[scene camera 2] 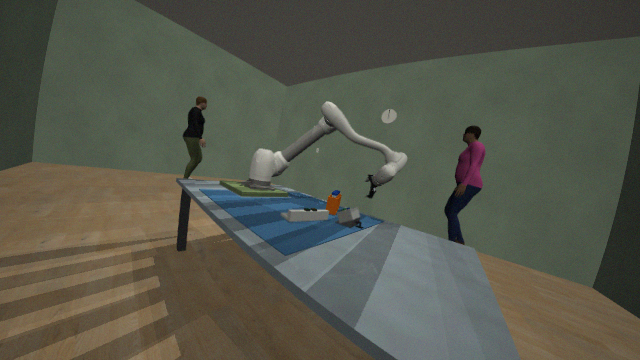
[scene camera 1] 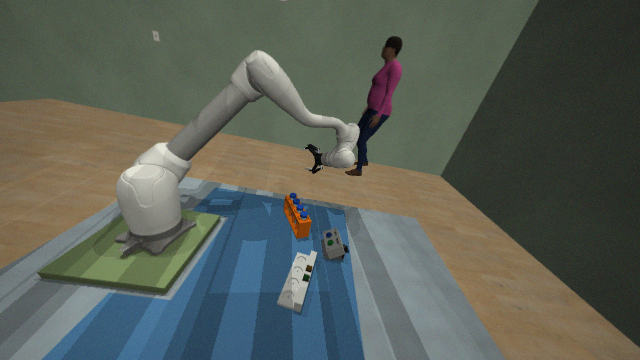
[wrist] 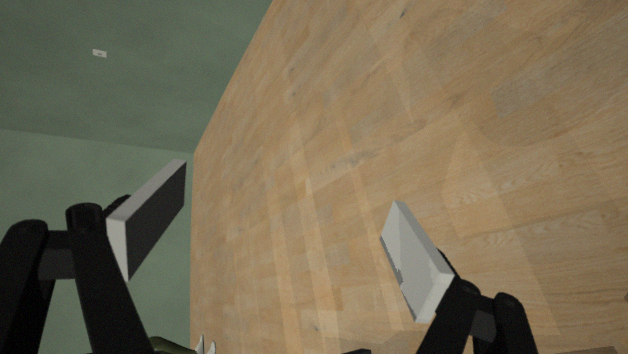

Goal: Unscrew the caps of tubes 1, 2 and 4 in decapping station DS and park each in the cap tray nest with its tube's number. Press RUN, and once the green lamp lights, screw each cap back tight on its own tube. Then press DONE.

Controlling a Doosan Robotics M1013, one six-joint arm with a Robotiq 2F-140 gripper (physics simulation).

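Frame: origin at the arm's base, x ahead, y left, z up, level; centimetres.
Seen in the pictures: gripper, between the fingertips: (scene camera 2: 366, 189) (scene camera 1: 304, 159) (wrist: 289, 203); arm's base, origin of its link: (scene camera 2: 258, 187) (scene camera 1: 159, 231).
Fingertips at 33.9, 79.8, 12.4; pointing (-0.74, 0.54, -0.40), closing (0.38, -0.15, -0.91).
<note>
Offsets run from my fingertips to a thing's top centre, as dx, dy, dz. Level surfaces: height alone.
The orange rack @[+12.1, -48.3, -4.7] (scene camera 1: 302, 229) (scene camera 2: 333, 205) stands upright on the blue mat, with several blue caps @[+13.8, -50.4, -2.8] (scene camera 1: 300, 207) (scene camera 2: 336, 192) in a row on top. Tube numbers are too small to read. A white tray @[+24.0, -77.8, -9.7] (scene camera 1: 285, 302) (scene camera 2: 307, 215) with round nests lies nearer scene camera 1; no caps show in its nests. Brown and dark green squares are along its side. A grey control box @[+33.6, -58.3, -6.7] (scene camera 1: 334, 250) (scene camera 2: 349, 216) has a blue and a green button; its labels are unreadable. My gripper (scene camera 1: 308, 159) (scene camera 2: 368, 187) (wrist: 289, 203) is open and empty, high above and beyond the rack, tilted sideways.
The arm's base stands on a green plate (scene camera 1: 105, 280) (scene camera 2: 235, 189). The blue mat @[dz -15.0] (scene camera 1: 225, 320) (scene camera 2: 280, 240) lies on the grey table @[dz -15.3] (scene camera 1: 430, 300) (scene camera 2: 425, 290). A person in pink (scene camera 1: 385, 90) (scene camera 2: 471, 162) stands beyond the table; another in black (scene camera 2: 195, 122) stands at the far left.
</note>
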